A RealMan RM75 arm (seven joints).
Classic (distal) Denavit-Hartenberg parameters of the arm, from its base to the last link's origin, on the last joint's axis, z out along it. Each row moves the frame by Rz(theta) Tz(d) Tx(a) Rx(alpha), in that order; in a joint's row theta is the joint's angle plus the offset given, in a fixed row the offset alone. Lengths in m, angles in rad.
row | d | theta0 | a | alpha
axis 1 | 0.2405 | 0 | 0 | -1.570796
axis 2 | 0 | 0 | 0 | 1.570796
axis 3 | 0.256 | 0 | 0 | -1.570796
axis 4 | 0 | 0 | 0 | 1.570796
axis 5 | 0.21 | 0 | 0 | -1.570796
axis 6 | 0 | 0 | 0 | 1.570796
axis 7 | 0.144 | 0 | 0 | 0
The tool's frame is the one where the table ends.
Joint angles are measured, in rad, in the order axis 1, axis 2, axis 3, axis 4, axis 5, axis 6, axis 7. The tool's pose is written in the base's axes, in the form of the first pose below.
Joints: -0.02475, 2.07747, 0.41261, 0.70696, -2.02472, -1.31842, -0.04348
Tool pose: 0.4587, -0.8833, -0.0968, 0.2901; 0.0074, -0.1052, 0.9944, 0.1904; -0.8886, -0.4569, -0.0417, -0.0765; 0, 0, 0, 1
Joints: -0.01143, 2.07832, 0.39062, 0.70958, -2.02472, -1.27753, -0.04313
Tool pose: 0.4597, -0.8819, -0.1046, 0.2870; -0.0383, -0.1373, 0.9898, 0.1912; -0.8872, -0.4510, -0.0969, -0.0859; 0, 0, 0, 1
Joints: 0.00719, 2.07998, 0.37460, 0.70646, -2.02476, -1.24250, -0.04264
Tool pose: 0.4656, -0.8775, -0.1147, 0.2843; -0.0740, -0.1677, 0.9830, 0.1936; -0.8819, -0.4492, -0.1431, -0.0935; 0, 0, 0, 1
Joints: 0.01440, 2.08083, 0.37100, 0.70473, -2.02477, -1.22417, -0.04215
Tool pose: 0.4687, -0.8759, -0.1149, 0.2838; -0.0912, -0.1774, 0.9799, 0.1948; -0.8786, -0.4488, -0.1630, -0.0967; 0, 0, 0, 1
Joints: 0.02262, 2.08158, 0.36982, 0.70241, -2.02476, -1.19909, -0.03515
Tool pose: 0.4675, -0.8769, -0.1117, 0.2840; -0.1144, -0.1853, 0.9760, 0.1964; -0.8766, -0.4435, -0.1870, -0.1003; 0, 0, 0, 1
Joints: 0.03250, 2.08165, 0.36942, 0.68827, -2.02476, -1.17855, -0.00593
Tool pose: 0.4563, -0.8836, -0.1054, 0.2871; -0.1395, -0.1880, 0.9722, 0.1980; -0.8788, -0.4289, -0.2090, -0.1026; 0, 0, 0, 1
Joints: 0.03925, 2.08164, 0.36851, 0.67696, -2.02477, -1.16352, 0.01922
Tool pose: 0.4454, -0.8897, -0.0998, 0.2896; -0.1593, -0.1884, 0.9691, 0.1989; -0.8810, -0.4158, -0.2257, -0.1042; 0, 0, 0, 1
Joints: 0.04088, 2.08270, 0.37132, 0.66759, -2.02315, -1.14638, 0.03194
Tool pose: 0.4414, -0.8932, -0.0861, 0.2930; -0.1785, -0.1815, 0.9671, 0.1990; -0.8794, -0.4115, -0.2396, -0.1058; 0, 0, 0, 1
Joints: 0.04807, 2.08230, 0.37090, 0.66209, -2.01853, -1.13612, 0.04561
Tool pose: 0.4342, -0.8971, -0.0817, 0.2944; -0.1896, -0.1797, 0.9653, 0.2006; -0.8806, -0.4037, -0.2481, -0.1065; 0, 0, 0, 1
